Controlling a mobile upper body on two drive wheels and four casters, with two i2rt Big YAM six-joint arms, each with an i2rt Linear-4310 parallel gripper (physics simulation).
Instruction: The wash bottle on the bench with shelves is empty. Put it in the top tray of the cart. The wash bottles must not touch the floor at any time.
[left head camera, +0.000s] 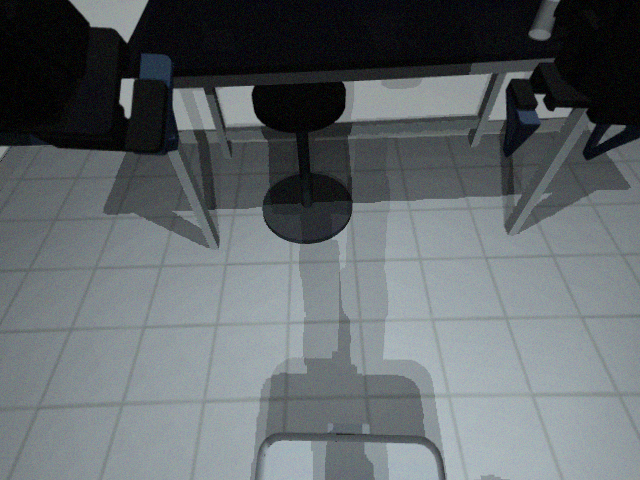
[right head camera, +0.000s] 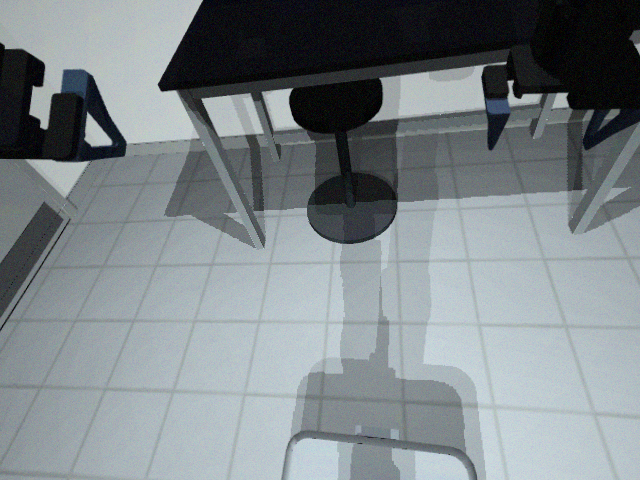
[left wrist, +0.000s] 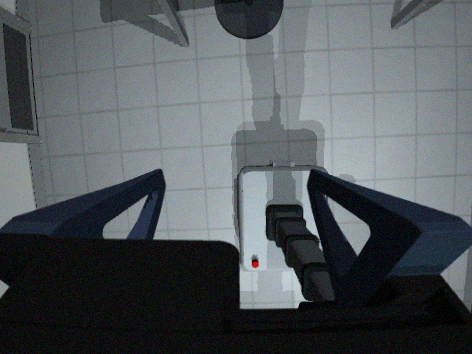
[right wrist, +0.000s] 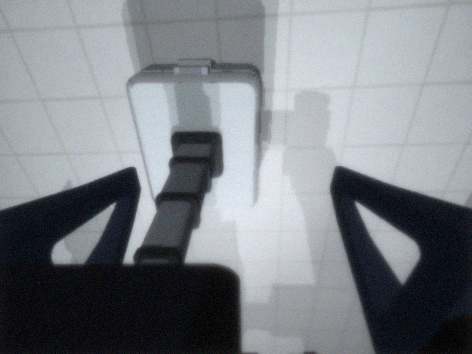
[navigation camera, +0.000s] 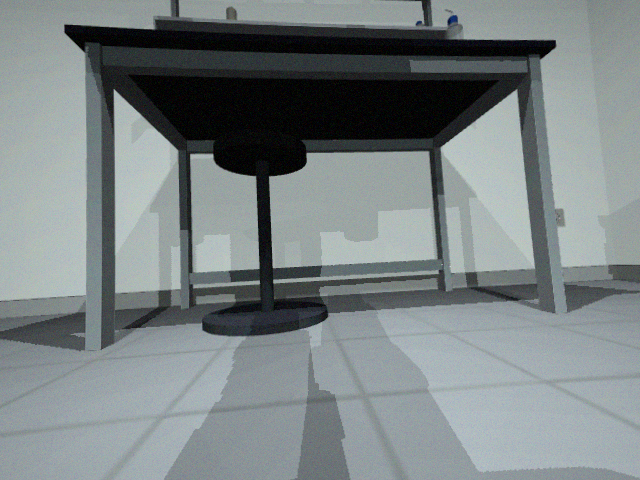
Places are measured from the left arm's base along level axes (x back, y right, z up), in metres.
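Pixels of known places: left gripper, fingertip midpoint: (left head camera: 118, 139) (right head camera: 77, 148) (left wrist: 236, 177); right gripper, fingertip midpoint: (left head camera: 544, 155) (right head camera: 536, 146) (right wrist: 235, 177).
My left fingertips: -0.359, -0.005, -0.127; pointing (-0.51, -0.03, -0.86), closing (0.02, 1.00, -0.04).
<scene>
Ahead of a thing's pixels: the offset from my left fingertips to its middle, as dx, dy, dz. "spot": to the spot under its first point.
A pale wash bottle with a blue cap @[-0.910, +0.772, -0.282] (navigation camera: 454, 29) stands at the right end of the dark bench (navigation camera: 310, 43) (left head camera: 320, 36) (right head camera: 361, 36). In the left head camera, a pale cylinder @[spot: -0.893, +0.760, -0.325] (left head camera: 541, 23), probably its lower part, shows on the bench beside the right arm, which hides some of it. My right gripper (left head camera: 547, 155) (right head camera: 540, 148) (right wrist: 235, 177) is open and empty, in front of the bench edge at the picture's right. My left gripper (left wrist: 236, 177) is open and empty, near the bench's left end. The cart does not show in these views.
A black stool (left head camera: 298, 105) (right head camera: 336, 103) (navigation camera: 260, 149) stands partly under the bench. A grey shelf (navigation camera: 310, 29) above the bench holds a beige bottle @[-1.381, -0.128, +0.177] (navigation camera: 231, 13) and a small blue-capped item (navigation camera: 418, 23). Bench legs (left head camera: 193, 201) (right head camera: 227, 180) reach the floor. My base (left wrist: 255, 200) (right wrist: 240, 125) stands before the bench.
</scene>
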